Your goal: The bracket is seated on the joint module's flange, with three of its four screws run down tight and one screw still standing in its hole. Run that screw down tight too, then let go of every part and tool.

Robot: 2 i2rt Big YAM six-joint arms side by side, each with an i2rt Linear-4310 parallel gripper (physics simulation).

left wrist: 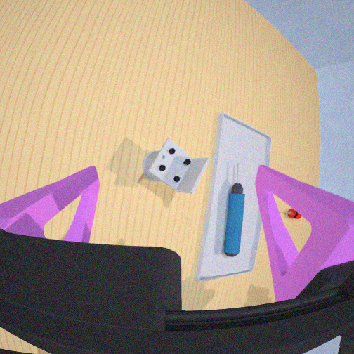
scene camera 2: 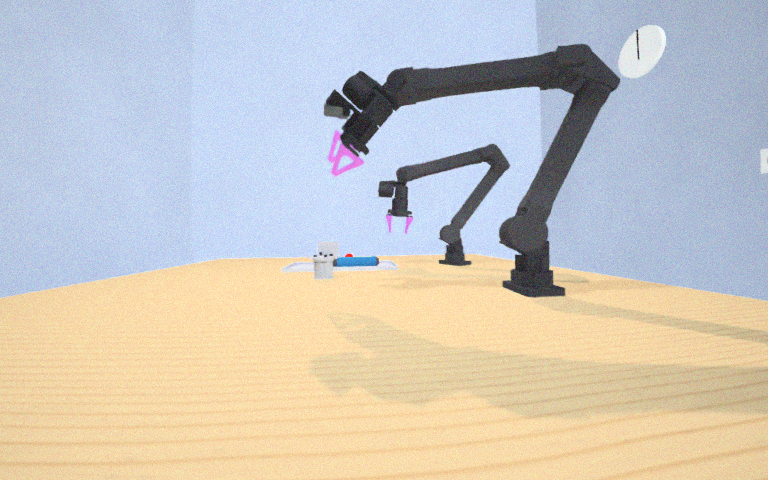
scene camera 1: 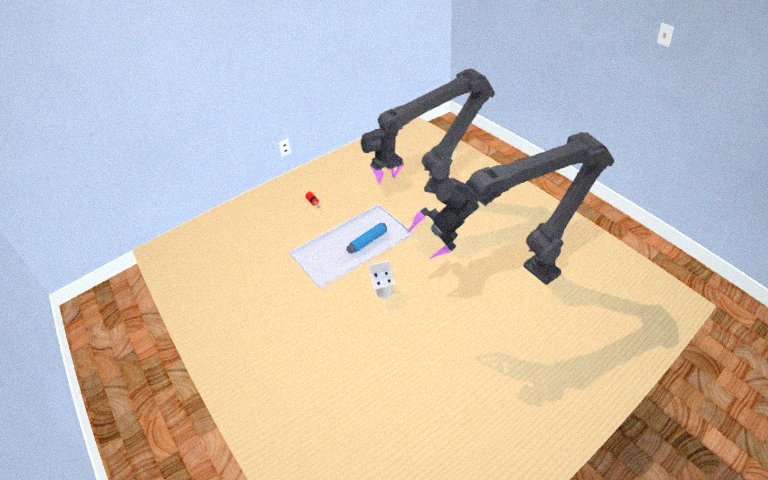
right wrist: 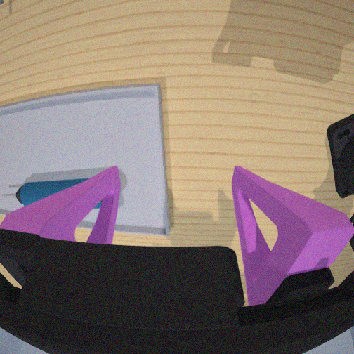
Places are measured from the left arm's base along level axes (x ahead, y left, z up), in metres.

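Pixels of known places: left gripper, fingertip midpoint: [scene camera 2: 331,167] [scene camera 1: 418,245]; right gripper, fingertip midpoint: [scene camera 2: 397,233] [scene camera 1: 386,180]; left arm's base, origin of the base link: [scene camera 2: 531,291] [scene camera 1: 541,269]; right arm's base, origin of the base link: [scene camera 2: 454,264].
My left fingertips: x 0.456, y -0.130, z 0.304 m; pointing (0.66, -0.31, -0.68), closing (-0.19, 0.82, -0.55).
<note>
For each thing: its top centre in the pictures, then the offset to it from my left fingertips. "pt": a spot on its surface instead.
- round joint module, middle of its top: [scene camera 2: 323,257] [scene camera 1: 382,279] 0.240 m down, 0.046 m ahead, 0.141 m right
- blue-handled tool, middle of its top: [scene camera 1: 360,237] [scene camera 2: 348,257] 0.259 m down, 0.013 m back, 0.370 m right
- tray, surface spot: [scene camera 1: 317,266] pt 0.300 m down, 0.172 m ahead, 0.381 m right
- small red piece, middle of its top: [scene camera 1: 313,197] [scene camera 2: 348,254] 0.269 m down, 0.007 m ahead, 0.705 m right
A pale bracket [scene camera 1: 381,278] [scene camera 2: 327,247] [left wrist: 175,166] sits on the round joint module [scene camera 1: 384,292] [scene camera 2: 323,270] [left wrist: 149,165]. Black screw heads show on its plate; which one stands higher I cannot tell. A blue-handled tool [scene camera 1: 368,237] [scene camera 2: 356,261] [left wrist: 234,220] [right wrist: 55,191] with thin prongs lies in the tray [scene camera 1: 317,266] [scene camera 2: 291,267] [left wrist: 240,135] [right wrist: 75,130]. My left gripper [scene camera 1: 419,245] [scene camera 2: 333,167] [left wrist: 177,174] is open and empty, high above the table. My right gripper [scene camera 1: 386,179] [scene camera 2: 397,232] [right wrist: 175,174] is open and empty, pointing down above the table beyond the tray's end.
A small red piece [scene camera 1: 310,196] [scene camera 2: 348,255] [left wrist: 291,214] with a black band and a thin metal tip lies on the table behind the tray. In scene camera 1 the left arm's wrist is near the right arm's base [scene camera 1: 436,164]. A wall stands behind the table.
</note>
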